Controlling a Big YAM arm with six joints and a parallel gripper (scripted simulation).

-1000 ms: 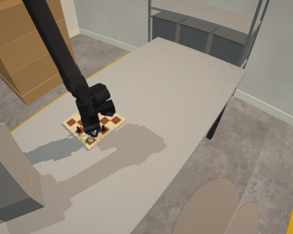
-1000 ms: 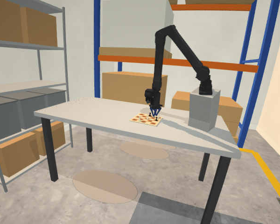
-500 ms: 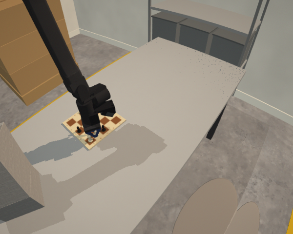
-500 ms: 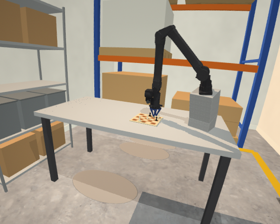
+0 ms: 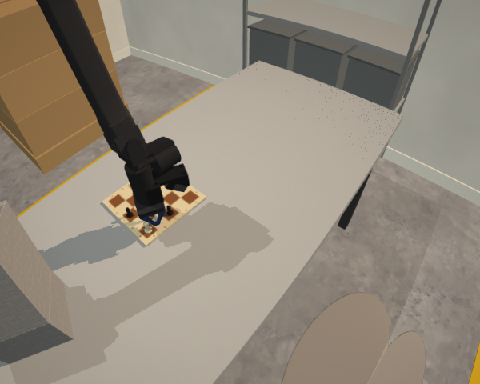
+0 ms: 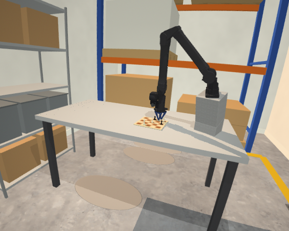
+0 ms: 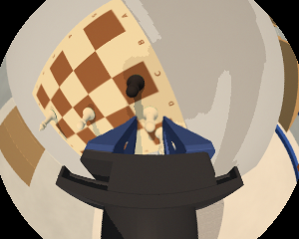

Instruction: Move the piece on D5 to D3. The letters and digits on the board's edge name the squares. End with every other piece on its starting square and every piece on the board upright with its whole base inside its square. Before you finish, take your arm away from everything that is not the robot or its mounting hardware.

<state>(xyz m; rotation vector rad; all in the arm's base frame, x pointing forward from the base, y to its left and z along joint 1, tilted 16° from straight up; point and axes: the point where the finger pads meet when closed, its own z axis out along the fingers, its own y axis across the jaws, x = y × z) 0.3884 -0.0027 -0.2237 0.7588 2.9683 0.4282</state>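
My hand is 50 mm short of the chessboard, 70 mm to the right of it and 20 mm above it.
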